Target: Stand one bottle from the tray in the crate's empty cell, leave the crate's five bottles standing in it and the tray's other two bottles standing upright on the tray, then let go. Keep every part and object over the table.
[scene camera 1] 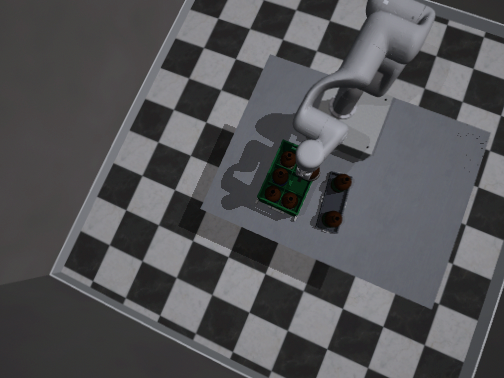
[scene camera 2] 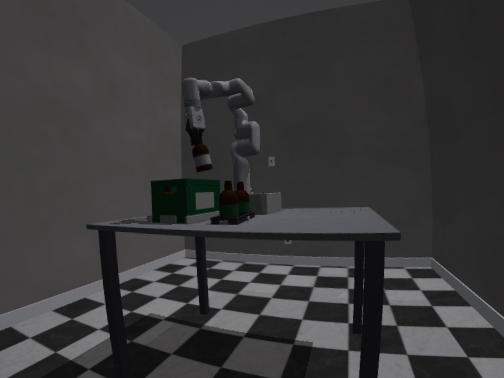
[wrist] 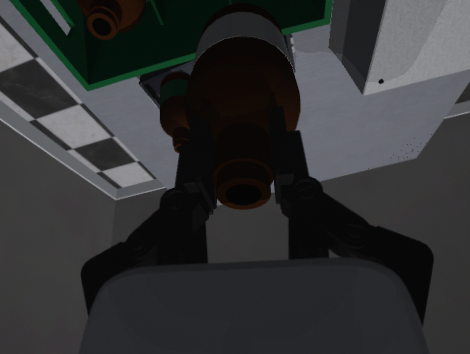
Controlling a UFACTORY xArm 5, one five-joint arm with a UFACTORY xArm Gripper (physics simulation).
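Places are measured from the arm's base along level axes (x down, y left, z ahead), in millimetres.
Where they show: gripper, fingertip midpoint: [scene camera 2: 197, 145] [wrist: 240, 130]; arm's base, link origin: [scene camera 1: 342, 106].
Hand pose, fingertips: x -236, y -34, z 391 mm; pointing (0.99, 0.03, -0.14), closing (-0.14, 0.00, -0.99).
Observation:
Each offset is from my fingertips to the top centre of the thing. Level surfaces: height alone.
My gripper [scene camera 1: 305, 176] [scene camera 2: 198, 141] [wrist: 240, 130] is shut on the neck of a brown bottle with a white label @[dx -38, dy +16, dz -6 mm] [scene camera 1: 315, 173] [scene camera 2: 202, 158] [wrist: 243, 80]. The bottle hangs tilted above the crate's side nearer the robot base, clear of the crate's top. The green crate @[dx +159, dy -41, dz +26 mm] [scene camera 1: 278, 207] [scene camera 2: 177, 206] [wrist: 125, 57] has an empty cell in view; four upright bottles show in scene camera 1, and the arm hides part of the crate. The dark tray @[dx +308, dy +191, dz +17 mm] [scene camera 1: 334, 201] [scene camera 2: 217, 220] holds two upright green-labelled bottles, one @[dx +174, dy +178, dz -69 mm] [scene camera 1: 342, 182] at each end, the other @[dx +174, dy +208, dz +99 mm] [scene camera 1: 332, 219] [scene camera 2: 229, 202] nearer the table edge.
The grey table @[dx +334 mm] [scene camera 1: 400, 220] [scene camera 2: 320, 220] carries the pale robot base block [scene camera 1: 357, 137] [scene camera 2: 268, 202] [wrist: 415, 45] behind the crate and tray. The tray stands a short gap beside the crate. The crate stands near one table edge.

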